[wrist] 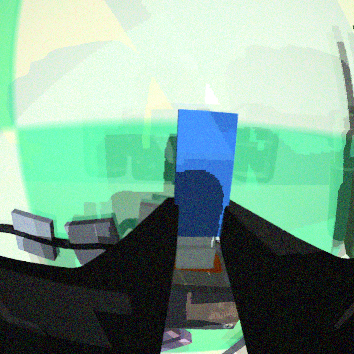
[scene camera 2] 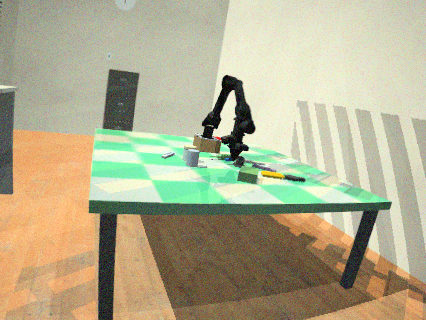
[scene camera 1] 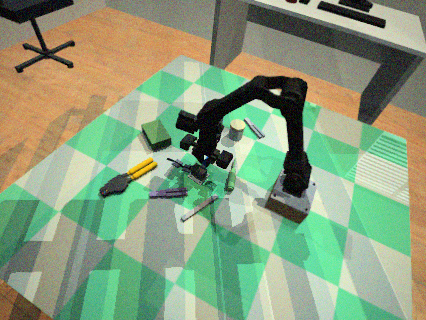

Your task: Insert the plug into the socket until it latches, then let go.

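Where they show: gripper, fingertip midpoint: (wrist: 197, 207) (scene camera 2: 232, 160) (scene camera 1: 204, 164); arm's base, origin of the base link: (scene camera 2: 207, 137) (scene camera 1: 293, 187).
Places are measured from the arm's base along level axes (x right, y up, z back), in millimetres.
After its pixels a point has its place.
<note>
The plug (wrist: 206, 145) @(z -320, x 10, y -49 mm) has a blue body and a pale grey front part with an orange bit at its side. My gripper (scene camera 1: 206, 161) @(z -322, x -19, y -58 mm) (scene camera 2: 233, 158) @(z -322, x -19, y -58 mm) (wrist: 197, 207) @(z -322, x -19, y -58 mm) is shut on the plug's blue body, low over the table. The socket (scene camera 1: 198, 171) @(z -322, x -73, y -36 mm) (scene camera 2: 239, 161) @(z -347, x -46, y -55 mm) (wrist: 205, 297) @(z -320, x -50, y -36 mm) is a dark grey block on the table, directly in front of the plug in the wrist view. The plug's grey front lies against or inside the socket's near edge; how deep it sits and whether it is latched cannot be told. The fingers hide part of both.
A black cable with grey clips (wrist: 32, 235) @(z -421, x -48, y -75 mm) (wrist: 92, 234) @(z -377, x -44, y -75 mm) runs beside the socket. Around it on the table (scene camera 1: 300, 260) @(z 98, x -197, y -80 mm) are a green block (scene camera 1: 156, 135) @(z -549, x 7, y -40 mm), yellow-handled pliers (scene camera 1: 141, 169) @(z -513, x -149, y -59 mm), a purple piece (scene camera 1: 168, 193) @(z -380, x -185, y -68 mm), a grey bar (scene camera 1: 199, 208) @(z -260, x -186, y -70 mm), a green tool (scene camera 1: 230, 180) @(z -208, x -41, y -54 mm) and a cylinder (scene camera 1: 236, 131) @(z -274, x 178, y -25 mm).
</note>
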